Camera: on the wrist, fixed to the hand. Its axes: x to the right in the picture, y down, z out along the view.
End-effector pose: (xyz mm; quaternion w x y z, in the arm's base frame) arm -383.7 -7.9 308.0 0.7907 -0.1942 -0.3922 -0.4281
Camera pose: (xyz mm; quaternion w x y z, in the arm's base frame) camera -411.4 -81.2 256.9 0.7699 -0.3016 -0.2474 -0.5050
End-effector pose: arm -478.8 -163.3 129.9 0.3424 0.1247 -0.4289 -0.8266
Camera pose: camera -467.8 -171.3 37.4 0.3910 0.1223 -0.2452 -0.8787
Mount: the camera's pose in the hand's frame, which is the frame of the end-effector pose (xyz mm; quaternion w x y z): -10.8 -65.3 -66.1 0.9806 -0.1811 0.0753 0.0005
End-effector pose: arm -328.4 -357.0 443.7 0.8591 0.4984 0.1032 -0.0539
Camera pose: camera -359.8 -332.3 359.1 0.9249 0.3372 0.1754 0.0038
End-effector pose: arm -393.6 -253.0 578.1 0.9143 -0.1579 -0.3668 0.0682
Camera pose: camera -355.1 -332.8 548.2 0.8955 -0.3257 -0.3031 -0.0110
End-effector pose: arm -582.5 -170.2 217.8 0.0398 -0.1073 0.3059 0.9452
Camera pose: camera -551.0 -156.2 130.8 0.0039 0.1834 -0.1318 -0.9741
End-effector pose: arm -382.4 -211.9 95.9 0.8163 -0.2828 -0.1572 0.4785
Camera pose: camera -307.7 -266.8 83.8 0.7608 -0.4612 -0.1792 0.4199
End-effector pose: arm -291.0 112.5 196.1 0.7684 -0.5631 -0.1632 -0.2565
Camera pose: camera -340.1 36.7 220.7 0.6639 -0.6721 -0.0554 -0.3231
